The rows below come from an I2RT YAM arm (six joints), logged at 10 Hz.
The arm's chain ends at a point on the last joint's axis. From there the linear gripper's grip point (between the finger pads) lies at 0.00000 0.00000 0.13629 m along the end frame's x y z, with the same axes.
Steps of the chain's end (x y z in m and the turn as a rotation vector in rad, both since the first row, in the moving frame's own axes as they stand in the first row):
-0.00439, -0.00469, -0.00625, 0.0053, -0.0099, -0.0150
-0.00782, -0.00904, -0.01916, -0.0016, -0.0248, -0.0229
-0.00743, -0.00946, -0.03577, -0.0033, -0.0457, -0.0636
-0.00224, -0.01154, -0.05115, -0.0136, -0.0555, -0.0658
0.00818, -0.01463, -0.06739, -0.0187, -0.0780, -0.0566
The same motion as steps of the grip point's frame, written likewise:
-0.00574, -0.00540, -0.00626, 0.0053, -0.0099, -0.0150
-0.01120, -0.00878, -0.01920, -0.0016, -0.0248, -0.0229
-0.01364, -0.00881, -0.03591, -0.0033, -0.0457, -0.0636
-0.00973, -0.00944, -0.05137, -0.0136, -0.0555, -0.0658
-0.00236, -0.01178, -0.06783, -0.0187, -0.0780, -0.0566

